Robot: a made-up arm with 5 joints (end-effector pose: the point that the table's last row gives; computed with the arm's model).
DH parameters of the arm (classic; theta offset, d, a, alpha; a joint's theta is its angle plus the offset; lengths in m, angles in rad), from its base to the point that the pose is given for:
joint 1: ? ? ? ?
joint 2: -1.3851 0 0.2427 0
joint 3: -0.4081 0 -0.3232 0
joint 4: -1.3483 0 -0.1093 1.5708
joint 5: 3.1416 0.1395 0 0
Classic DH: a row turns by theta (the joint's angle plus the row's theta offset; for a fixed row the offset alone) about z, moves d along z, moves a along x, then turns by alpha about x.
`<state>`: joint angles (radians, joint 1 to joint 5).
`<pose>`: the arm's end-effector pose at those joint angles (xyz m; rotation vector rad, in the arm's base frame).
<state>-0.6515 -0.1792 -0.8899 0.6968 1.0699</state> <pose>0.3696 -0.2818 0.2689 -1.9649 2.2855 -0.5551</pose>
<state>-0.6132 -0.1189 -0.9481 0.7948 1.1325</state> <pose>0.3839 -0.2702 0.2529 -1.9571 2.3333 -0.4029</pose>
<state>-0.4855 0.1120 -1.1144 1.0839 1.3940</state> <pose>0.4182 -0.2206 0.1800 1.8311 -2.5060 -0.1138</pose>
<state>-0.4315 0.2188 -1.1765 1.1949 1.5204</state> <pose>0.4249 -0.1957 0.1442 1.6830 -2.4875 -0.3062</pose>
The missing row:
joint 1: 0 0.2055 0 -1.5708
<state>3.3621 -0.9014 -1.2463 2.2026 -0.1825</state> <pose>-0.1635 -0.0366 0.4750 -0.6178 3.0242 0.0016</pose>
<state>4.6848 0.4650 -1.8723 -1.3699 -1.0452</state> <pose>-0.0115 -0.4171 0.5869 0.3542 -0.1006 0.4924</pose>
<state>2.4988 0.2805 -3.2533 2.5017 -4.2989</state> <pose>-0.2021 0.1513 0.6703 -2.6533 -0.6980 0.4092</pose>
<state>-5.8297 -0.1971 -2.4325 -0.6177 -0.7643</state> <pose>-0.0304 -0.0148 0.8851 -0.1241 -0.0865 2.8272</pose>
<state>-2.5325 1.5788 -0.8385 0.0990 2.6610</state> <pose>-0.0388 -0.0271 -0.2966 -2.4135 -1.4626 -1.2566</pose>
